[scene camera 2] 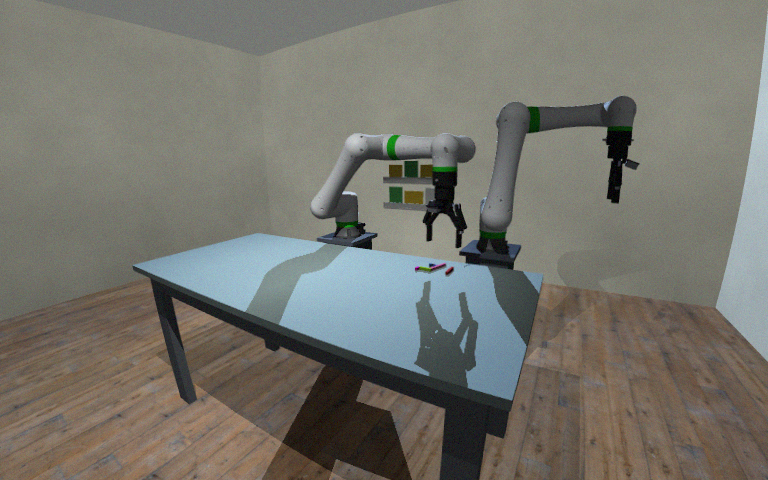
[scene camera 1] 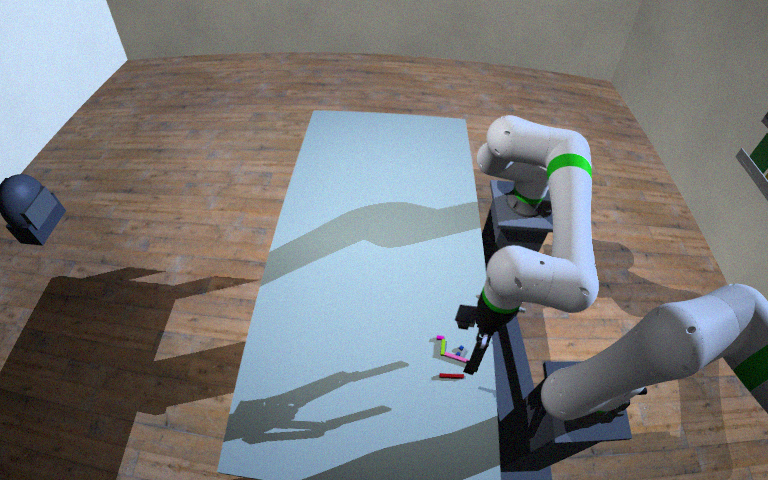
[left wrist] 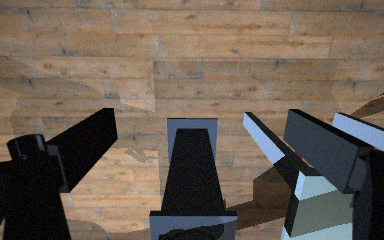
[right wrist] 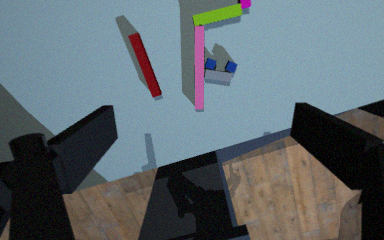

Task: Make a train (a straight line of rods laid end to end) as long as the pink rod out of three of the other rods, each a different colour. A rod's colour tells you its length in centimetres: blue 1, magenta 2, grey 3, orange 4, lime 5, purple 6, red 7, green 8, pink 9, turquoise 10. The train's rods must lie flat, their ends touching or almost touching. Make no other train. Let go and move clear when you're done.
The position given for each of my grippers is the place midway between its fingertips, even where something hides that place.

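Left gripper (scene camera 2: 612, 201), also left wrist view (left wrist: 200, 124). My right gripper (scene camera 2: 443, 244), (scene camera 1: 475, 349), (right wrist: 204, 120). Pink rod (right wrist: 199, 30), out of frame in the left wrist view. Red rod (right wrist: 135, 39), out of frame in the left wrist view. Dark beam (right wrist: 230, 152).
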